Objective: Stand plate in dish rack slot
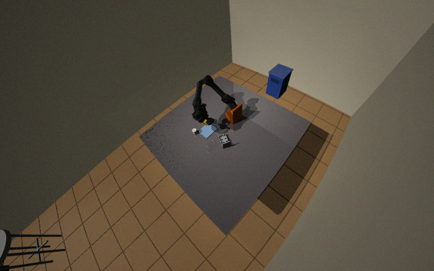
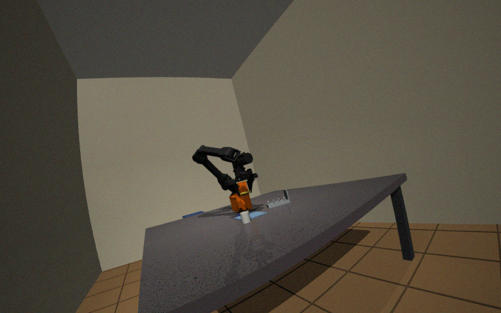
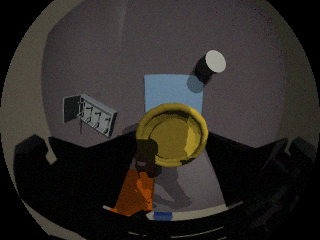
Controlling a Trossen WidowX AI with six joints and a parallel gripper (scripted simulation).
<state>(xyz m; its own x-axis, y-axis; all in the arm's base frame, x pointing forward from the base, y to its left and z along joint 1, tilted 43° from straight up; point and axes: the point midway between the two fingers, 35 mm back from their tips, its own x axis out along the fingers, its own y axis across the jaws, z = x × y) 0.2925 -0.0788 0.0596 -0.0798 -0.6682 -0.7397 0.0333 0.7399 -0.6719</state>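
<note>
Right now the grey dish rack is 200 mm to the left of my gripper tip and 100 mm below it. The rest, counted from my gripper tip: yellow plate (10 mm above); then blue spoon (120 mm below, 110 mm behind); then mat (120 mm below, 10 mm to the right).
</note>
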